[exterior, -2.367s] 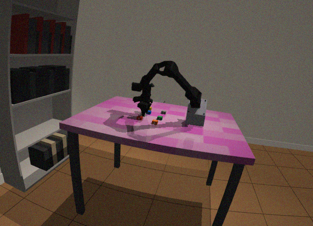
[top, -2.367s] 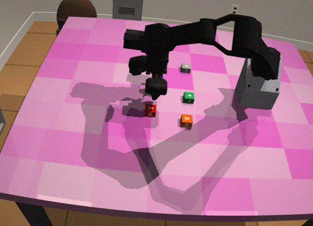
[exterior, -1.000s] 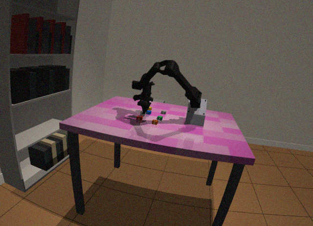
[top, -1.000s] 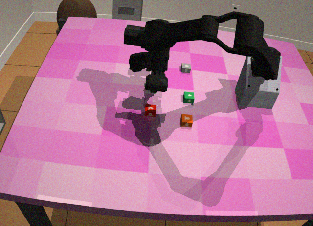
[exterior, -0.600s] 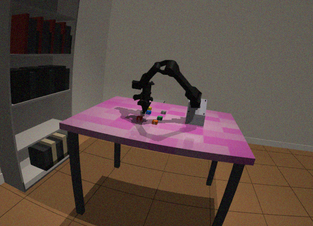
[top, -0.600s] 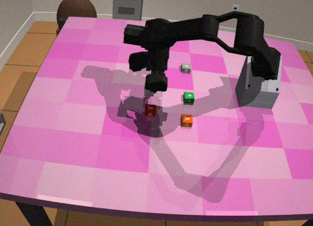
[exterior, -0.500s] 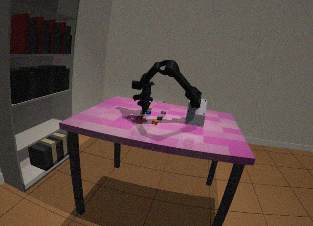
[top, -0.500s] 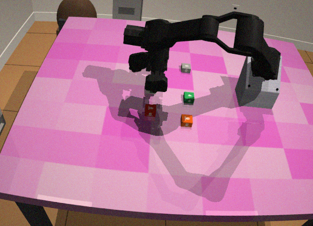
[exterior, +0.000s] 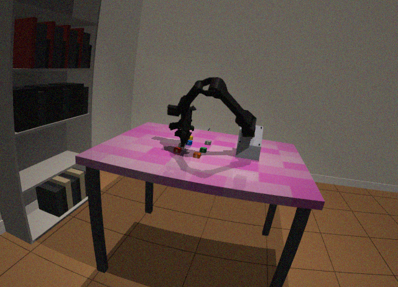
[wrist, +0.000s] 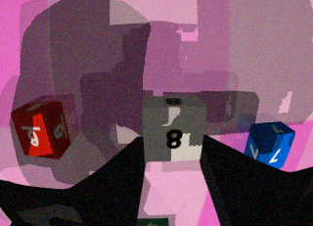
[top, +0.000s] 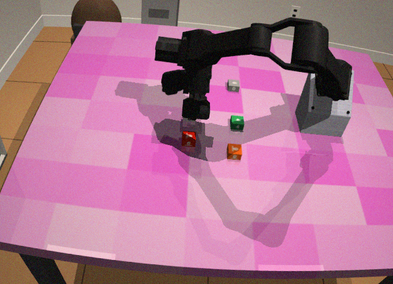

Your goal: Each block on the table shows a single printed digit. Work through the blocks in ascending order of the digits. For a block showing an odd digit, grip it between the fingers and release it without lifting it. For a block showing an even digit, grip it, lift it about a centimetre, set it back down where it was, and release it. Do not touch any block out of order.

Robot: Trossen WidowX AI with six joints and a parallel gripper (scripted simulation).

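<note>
The white block is 1 cm ahead of my gripper tip. Round my gripper tip: red block: 2 cm ahead, 9 cm to the left; then blue block: 2 cm behind, 7 cm to the right; then green block: 11 cm behind, 3 cm to the left.
</note>
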